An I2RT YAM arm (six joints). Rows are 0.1 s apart.
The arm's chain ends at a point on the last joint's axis. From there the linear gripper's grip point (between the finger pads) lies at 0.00 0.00 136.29 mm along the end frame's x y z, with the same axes.
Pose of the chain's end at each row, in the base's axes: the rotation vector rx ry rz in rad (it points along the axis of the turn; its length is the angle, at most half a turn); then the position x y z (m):
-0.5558, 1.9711, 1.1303, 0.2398, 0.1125, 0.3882
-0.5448, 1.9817, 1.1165, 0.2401, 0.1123, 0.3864
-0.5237, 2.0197, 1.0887, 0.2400, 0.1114, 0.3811
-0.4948, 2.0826, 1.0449, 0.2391, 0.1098, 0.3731
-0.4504, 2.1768, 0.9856, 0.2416, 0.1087, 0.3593
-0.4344, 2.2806, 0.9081, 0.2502, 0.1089, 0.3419
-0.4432, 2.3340, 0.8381, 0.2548, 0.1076, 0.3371
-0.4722, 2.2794, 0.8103, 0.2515, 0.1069, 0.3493
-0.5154, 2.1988, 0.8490, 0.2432, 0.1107, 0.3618
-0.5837, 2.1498, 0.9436, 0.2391, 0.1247, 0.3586
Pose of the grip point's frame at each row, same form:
-0.5558, 1.9711, 1.1303, 0.2959, 0.2298, 0.3474
-0.5448, 1.9817, 1.1165, 0.2975, 0.2286, 0.3443
-0.5237, 2.0197, 1.0887, 0.2990, 0.2252, 0.3347
-0.4948, 2.0826, 1.0449, 0.2997, 0.2195, 0.3195
-0.4504, 2.1768, 0.9856, 0.3031, 0.2121, 0.2953
-0.4344, 2.2806, 0.9081, 0.3100, 0.2049, 0.2658
-0.4432, 2.3340, 0.8381, 0.3140, 0.1977, 0.2537
-0.4722, 2.2794, 0.8103, 0.3152, 0.1970, 0.2693
-0.5154, 2.1988, 0.8490, 0.3080, 0.2064, 0.2896
-0.5837, 2.1498, 0.9436, 0.2967, 0.2291, 0.2926

